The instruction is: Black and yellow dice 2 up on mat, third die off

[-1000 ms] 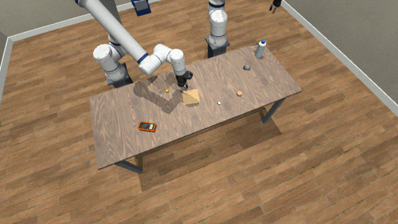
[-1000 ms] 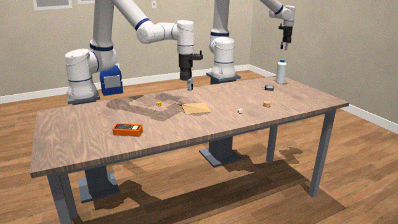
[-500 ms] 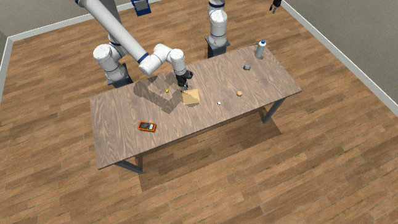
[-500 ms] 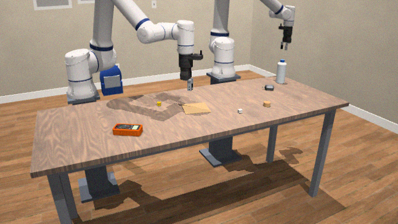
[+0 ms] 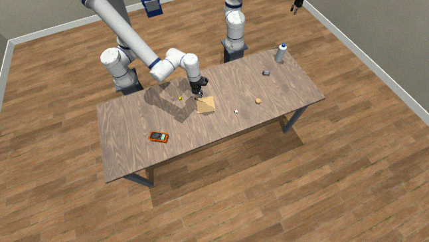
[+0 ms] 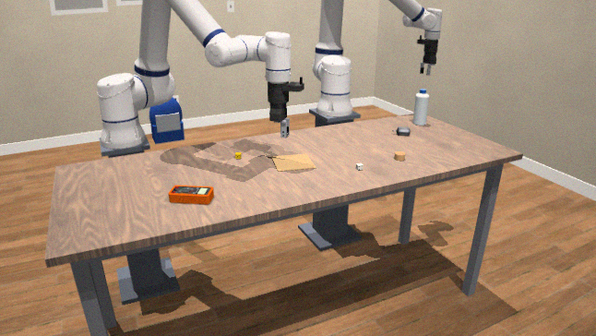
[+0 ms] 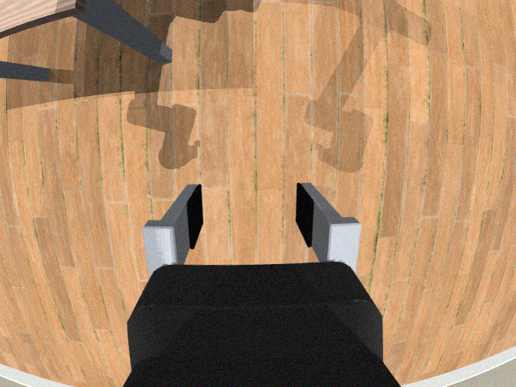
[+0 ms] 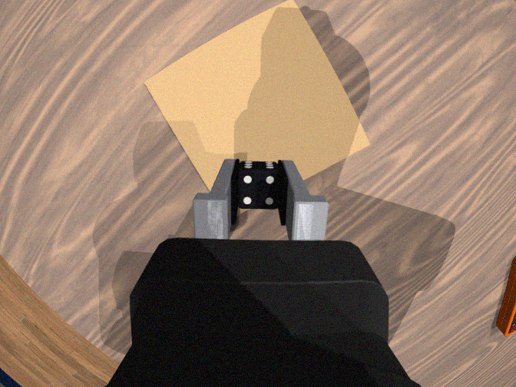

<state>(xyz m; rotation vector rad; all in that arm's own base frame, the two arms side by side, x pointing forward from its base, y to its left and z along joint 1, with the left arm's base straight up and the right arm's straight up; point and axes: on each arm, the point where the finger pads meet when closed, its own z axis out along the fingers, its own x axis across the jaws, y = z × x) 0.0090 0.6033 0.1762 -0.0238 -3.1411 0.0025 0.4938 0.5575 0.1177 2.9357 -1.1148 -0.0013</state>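
Observation:
Right now my right hand is 2 cm short of the tan mat, 2 cm to the right of it and 12 cm above it. From my right hand the other things lie so: black die 1 cm below; white die 18 cm ahead, 21 cm to the left, 11 cm below; yellow die 11 cm behind, 15 cm to the right, 11 cm below.

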